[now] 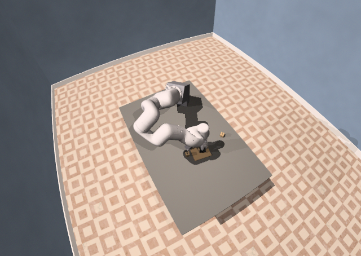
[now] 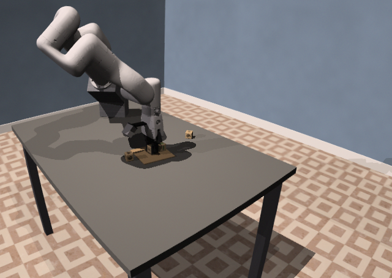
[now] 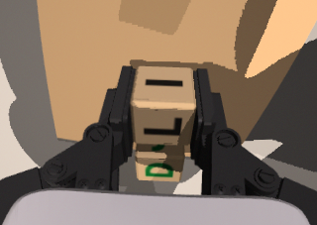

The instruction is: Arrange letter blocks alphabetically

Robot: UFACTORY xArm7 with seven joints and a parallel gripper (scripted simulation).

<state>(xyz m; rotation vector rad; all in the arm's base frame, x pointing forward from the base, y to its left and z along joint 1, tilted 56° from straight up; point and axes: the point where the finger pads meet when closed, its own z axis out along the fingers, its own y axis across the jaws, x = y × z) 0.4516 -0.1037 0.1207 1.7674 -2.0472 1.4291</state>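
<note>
Now: hand 30 mm above the tan mat.
</note>
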